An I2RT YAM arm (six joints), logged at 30 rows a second.
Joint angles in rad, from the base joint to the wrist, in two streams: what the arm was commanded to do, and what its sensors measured. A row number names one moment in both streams.
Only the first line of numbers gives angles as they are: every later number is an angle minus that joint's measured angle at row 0.
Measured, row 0:
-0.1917, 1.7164, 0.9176, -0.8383, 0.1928, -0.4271
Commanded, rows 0 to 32:
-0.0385, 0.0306, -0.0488, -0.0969, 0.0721, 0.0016
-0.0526, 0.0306, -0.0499, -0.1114, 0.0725, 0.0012
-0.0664, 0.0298, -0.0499, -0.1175, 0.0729, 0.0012
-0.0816, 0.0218, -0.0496, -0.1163, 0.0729, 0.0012
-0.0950, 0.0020, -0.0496, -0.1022, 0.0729, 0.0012
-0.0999, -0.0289, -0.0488, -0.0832, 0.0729, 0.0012
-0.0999, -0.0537, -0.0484, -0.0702, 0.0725, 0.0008
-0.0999, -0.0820, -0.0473, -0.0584, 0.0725, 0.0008
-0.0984, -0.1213, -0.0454, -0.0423, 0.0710, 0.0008
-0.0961, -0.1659, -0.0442, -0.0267, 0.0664, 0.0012
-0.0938, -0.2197, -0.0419, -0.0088, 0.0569, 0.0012
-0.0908, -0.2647, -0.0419, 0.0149, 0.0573, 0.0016
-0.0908, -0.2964, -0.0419, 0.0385, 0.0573, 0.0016
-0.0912, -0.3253, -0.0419, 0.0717, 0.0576, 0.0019
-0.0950, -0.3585, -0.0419, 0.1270, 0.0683, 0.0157
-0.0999, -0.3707, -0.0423, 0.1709, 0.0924, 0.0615
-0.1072, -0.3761, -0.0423, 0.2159, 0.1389, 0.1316
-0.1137, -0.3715, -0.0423, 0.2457, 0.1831, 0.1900
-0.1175, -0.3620, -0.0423, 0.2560, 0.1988, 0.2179
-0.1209, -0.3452, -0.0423, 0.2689, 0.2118, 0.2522
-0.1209, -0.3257, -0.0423, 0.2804, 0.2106, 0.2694
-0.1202, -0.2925, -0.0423, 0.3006, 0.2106, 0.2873
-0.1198, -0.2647, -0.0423, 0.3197, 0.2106, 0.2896
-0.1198, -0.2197, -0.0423, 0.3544, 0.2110, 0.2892
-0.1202, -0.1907, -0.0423, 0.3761, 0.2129, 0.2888
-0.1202, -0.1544, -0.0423, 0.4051, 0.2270, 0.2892
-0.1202, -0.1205, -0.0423, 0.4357, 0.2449, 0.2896
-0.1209, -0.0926, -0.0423, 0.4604, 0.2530, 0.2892
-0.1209, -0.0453, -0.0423, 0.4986, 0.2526, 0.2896
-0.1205, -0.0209, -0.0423, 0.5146, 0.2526, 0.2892
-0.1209, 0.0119, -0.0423, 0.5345, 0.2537, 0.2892
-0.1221, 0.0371, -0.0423, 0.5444, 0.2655, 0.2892
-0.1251, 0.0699, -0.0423, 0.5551, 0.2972, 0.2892
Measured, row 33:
-0.1179, -0.0110, -0.0412, 0.5352, 0.2316, 0.2655
